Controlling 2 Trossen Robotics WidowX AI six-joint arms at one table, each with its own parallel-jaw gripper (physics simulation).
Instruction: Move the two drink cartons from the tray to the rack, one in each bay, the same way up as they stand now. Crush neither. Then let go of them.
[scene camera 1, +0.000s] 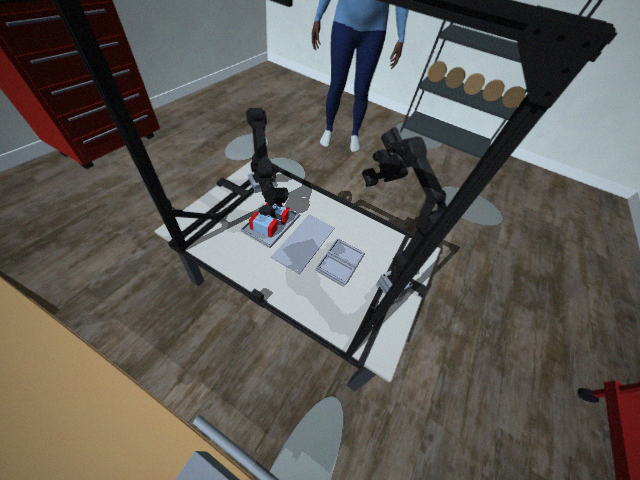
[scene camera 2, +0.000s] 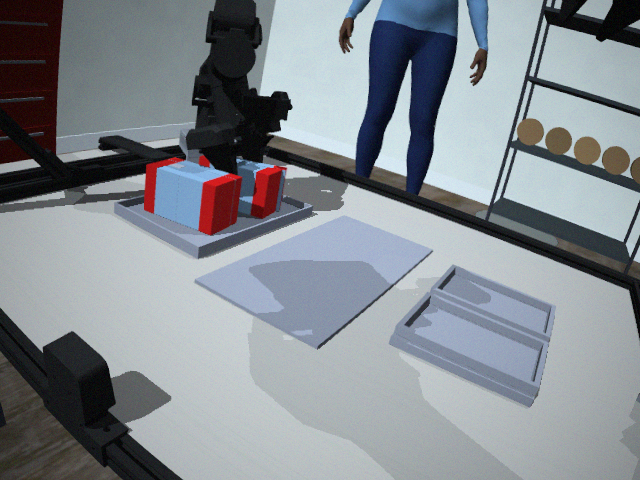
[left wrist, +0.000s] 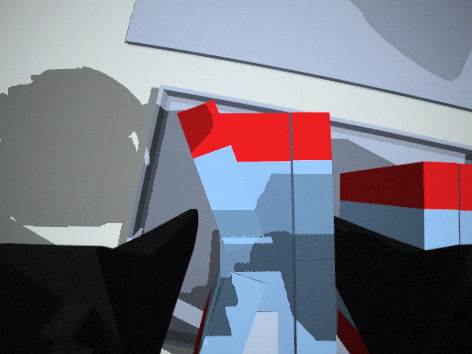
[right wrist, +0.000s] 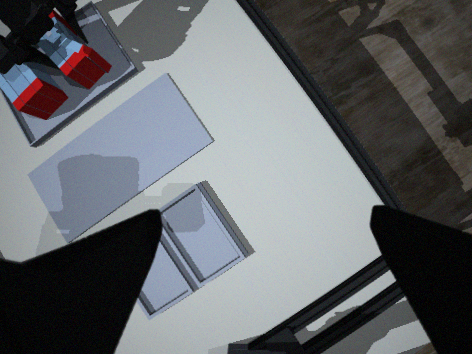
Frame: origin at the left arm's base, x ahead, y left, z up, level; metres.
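Where they show: left gripper, fingertip midpoint: (scene camera 1: 278, 213) (scene camera 2: 246, 186) (left wrist: 253, 216) (right wrist: 74, 55); right gripper, fingertip midpoint: (scene camera 1: 375, 183) (scene camera 2: 581, 31) (right wrist: 265, 218).
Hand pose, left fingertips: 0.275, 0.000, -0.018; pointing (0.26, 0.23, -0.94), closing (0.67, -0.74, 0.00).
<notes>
After its pixels a point has its place, as x, y, z.
The far carton (scene camera 1: 284, 214) {0.320, 0.014, 0.018} (scene camera 2: 266, 193) {0.327, 0.013, -0.010} (left wrist: 280, 135) {0.308, 0.020, 0.018} (right wrist: 85, 67) {0.308, 0.034, -0.001}, light blue with red ends, stands in the tray (scene camera 1: 256, 238) {0.366, -0.150, -0.043} (scene camera 2: 248, 235) {0.384, -0.027, -0.050} (left wrist: 240, 103) {0.327, 0.057, -0.041} (right wrist: 84, 109) {0.367, 0.000, -0.052}. In the left wrist view its left side is creased and bent. My left gripper (scene camera 1: 272, 208) {0.275, 0.000, -0.018} (scene camera 2: 227, 164) (left wrist: 253, 216) {0.275, 0.000, -0.018} (right wrist: 74, 55) {0.275, 0.000, -0.018} is open around it; a gap shows at the left finger. The near carton (scene camera 1: 263, 224) {0.344, -0.104, 0.019} (scene camera 2: 178, 193) {0.339, -0.118, -0.007} (left wrist: 382, 185) {0.334, -0.038, -0.005} (right wrist: 40, 100) {0.360, -0.054, -0.002} stands beside it, its shape straight. The two-bay rack (scene camera 1: 341, 260) {0.639, 0.177, -0.045} (scene camera 2: 488, 316) {0.635, 0.178, -0.041} (right wrist: 181, 257) {0.646, 0.190, -0.036} is empty. My right gripper (scene camera 1: 368, 177) {0.541, 0.319, 0.315} (right wrist: 265, 218) {0.541, 0.319, 0.315} is open, high above the table.
A thin flat grey plate (scene camera 1: 305, 242) (scene camera 2: 320, 279) (left wrist: 280, 30) (right wrist: 122, 137) lies between the tray and the rack. Black frame rails (scene camera 2: 465, 227) {0.348, 0.415, -0.049} run along the table edges. A black block (scene camera 2: 77, 377) {0.687, -0.249, -0.004} is fixed to the front rail. A person (scene camera 1: 356, 67) stands behind the table.
</notes>
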